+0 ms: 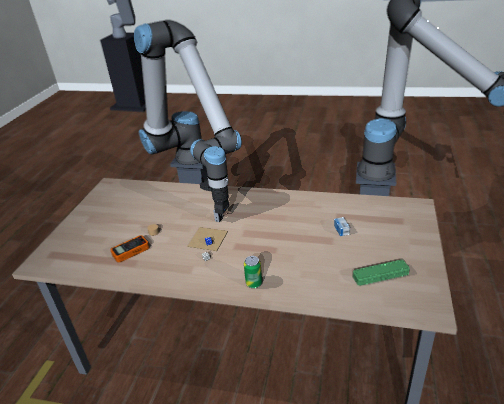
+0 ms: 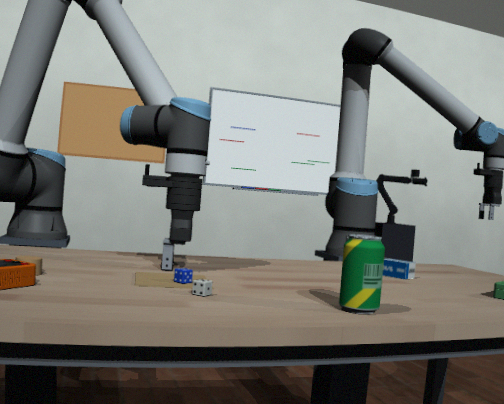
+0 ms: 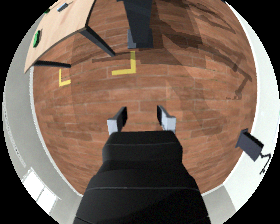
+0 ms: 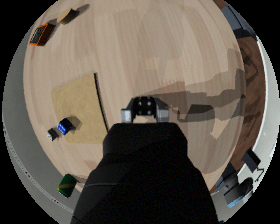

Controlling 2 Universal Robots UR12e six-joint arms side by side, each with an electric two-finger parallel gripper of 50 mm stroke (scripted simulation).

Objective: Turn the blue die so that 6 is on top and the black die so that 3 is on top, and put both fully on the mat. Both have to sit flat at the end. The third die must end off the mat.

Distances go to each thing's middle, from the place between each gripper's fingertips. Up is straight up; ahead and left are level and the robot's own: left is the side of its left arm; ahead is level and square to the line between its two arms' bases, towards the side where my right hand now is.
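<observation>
There is the tan mat (image 2: 147,279), and my right hand (image 2: 167,268) is 2 cm above it. I find that same hand 15 cm short of the mat.
</observation>
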